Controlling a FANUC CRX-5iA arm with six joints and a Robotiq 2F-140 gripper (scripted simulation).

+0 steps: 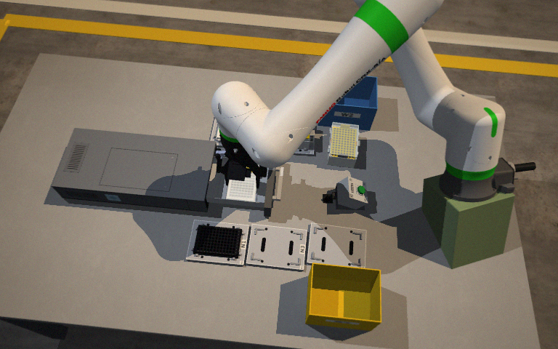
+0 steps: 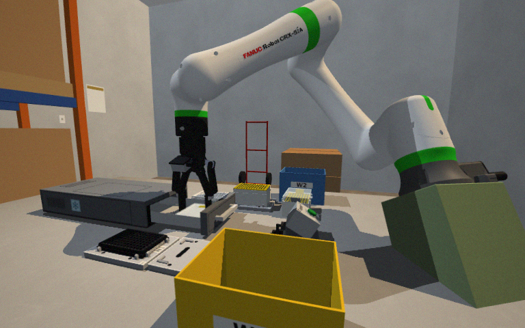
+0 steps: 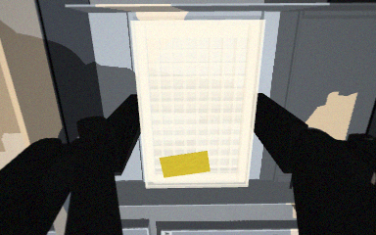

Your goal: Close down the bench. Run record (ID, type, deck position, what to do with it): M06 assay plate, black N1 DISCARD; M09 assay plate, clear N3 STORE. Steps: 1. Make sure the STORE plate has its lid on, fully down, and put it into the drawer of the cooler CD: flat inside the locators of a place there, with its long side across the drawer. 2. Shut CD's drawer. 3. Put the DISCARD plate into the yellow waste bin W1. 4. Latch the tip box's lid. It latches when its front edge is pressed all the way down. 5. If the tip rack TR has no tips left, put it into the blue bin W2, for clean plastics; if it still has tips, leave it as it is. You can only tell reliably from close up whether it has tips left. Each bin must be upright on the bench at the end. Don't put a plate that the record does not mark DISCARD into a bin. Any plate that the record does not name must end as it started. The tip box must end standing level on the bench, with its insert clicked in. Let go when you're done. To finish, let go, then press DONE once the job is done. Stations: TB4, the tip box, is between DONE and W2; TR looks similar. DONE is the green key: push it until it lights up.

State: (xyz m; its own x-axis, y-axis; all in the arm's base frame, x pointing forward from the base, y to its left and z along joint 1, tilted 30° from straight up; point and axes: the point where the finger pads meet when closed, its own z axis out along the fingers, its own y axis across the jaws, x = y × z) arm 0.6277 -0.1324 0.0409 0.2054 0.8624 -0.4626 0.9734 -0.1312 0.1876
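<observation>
My gripper is now 4 cm short of the cooler drawer, 1 cm to the left of it and 1 cm above it. Also, from my hand: black assay plate 18 cm to the left, 8 cm ahead, 3 cm below; then cooler CD 17 cm ahead, 4 cm to the right; then white gridded plate 20 cm to the right, 3 cm below.
</observation>
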